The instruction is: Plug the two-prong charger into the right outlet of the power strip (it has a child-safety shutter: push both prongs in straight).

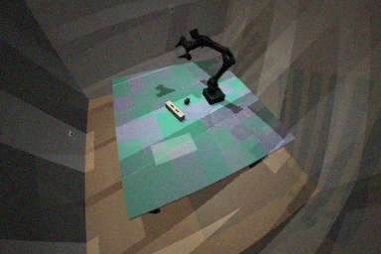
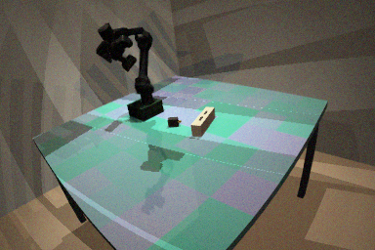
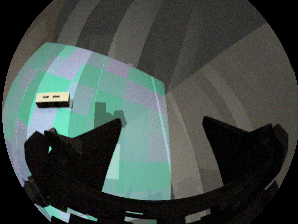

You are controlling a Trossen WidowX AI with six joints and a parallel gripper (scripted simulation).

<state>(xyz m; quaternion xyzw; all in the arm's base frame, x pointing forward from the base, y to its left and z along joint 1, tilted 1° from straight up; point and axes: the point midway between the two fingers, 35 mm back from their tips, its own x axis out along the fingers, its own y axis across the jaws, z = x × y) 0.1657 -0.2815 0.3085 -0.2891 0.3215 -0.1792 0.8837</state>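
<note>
Right now my gripper tip is 5 cm short of the dark two-prong charger, 24 cm to the right of it and 35 cm above it.
</note>
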